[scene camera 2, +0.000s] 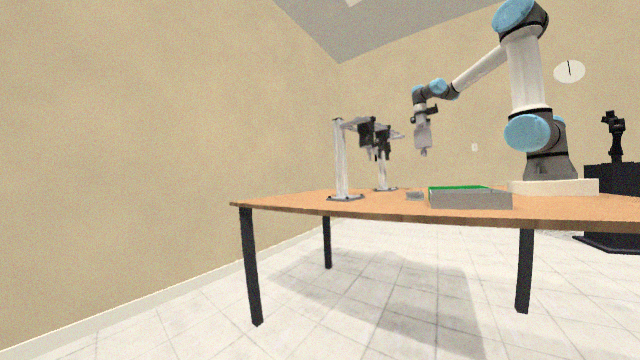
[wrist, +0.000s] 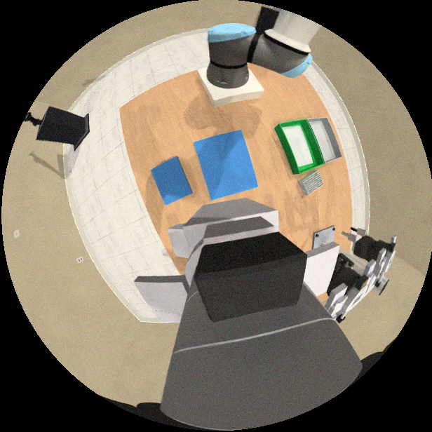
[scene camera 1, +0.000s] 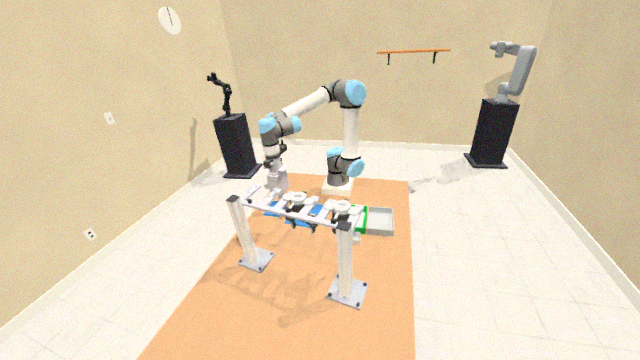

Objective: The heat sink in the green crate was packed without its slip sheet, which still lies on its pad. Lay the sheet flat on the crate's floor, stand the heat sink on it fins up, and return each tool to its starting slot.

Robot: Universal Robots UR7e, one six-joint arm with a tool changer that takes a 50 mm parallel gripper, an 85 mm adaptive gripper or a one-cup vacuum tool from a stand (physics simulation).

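Frame: origin at the arm's base, x ahead, y right, z down, level; millimetres.
Seen in the pictures: arm's base at its link origin: (scene camera 2: 548,180) (scene camera 1: 337,180).
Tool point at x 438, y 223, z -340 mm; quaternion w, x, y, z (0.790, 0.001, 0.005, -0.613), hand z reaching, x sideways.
Offsets run from my tool point to a thing's middle. "*": to the spot under its first point.
My one-cup vacuum tool {* dz +166, dx -2, dy -17 mm} (scene camera 2: 424,151) is on the arm, high above the table near the open end of the tool stand. Its cup carries nothing in scene camera 2; in the wrist view the tool body hides the cup. The green crate {dz +367, dx -89, dy -431 mm} (scene camera 1: 365,220) (scene camera 2: 457,187) (wrist: 318,145) stands beside the grey tray. A white slip sheet (wrist: 300,144) lies on the crate's floor and looks flat. The heat sink {dz +374, dx +54, dy -354 mm} (scene camera 1: 356,239) (scene camera 2: 414,195) (wrist: 311,183) rests on the table beside the crate, its ridges showing on top. The large blue pad (wrist: 225,165) and the small blue pad (wrist: 171,180) are bare.
The grey tray {* dz +346, dx -31, dy -566 mm} (scene camera 1: 393,225) (scene camera 2: 470,201) adjoins the crate. The tool stand (scene camera 1: 345,265) (scene camera 2: 340,165) (wrist: 324,237) holds two black finger grippers (scene camera 1: 295,212) (scene camera 1: 341,217) in its slots, with fingers hanging down. The arm's base (scene camera 1: 337,189) (wrist: 232,94) stands behind the pads.
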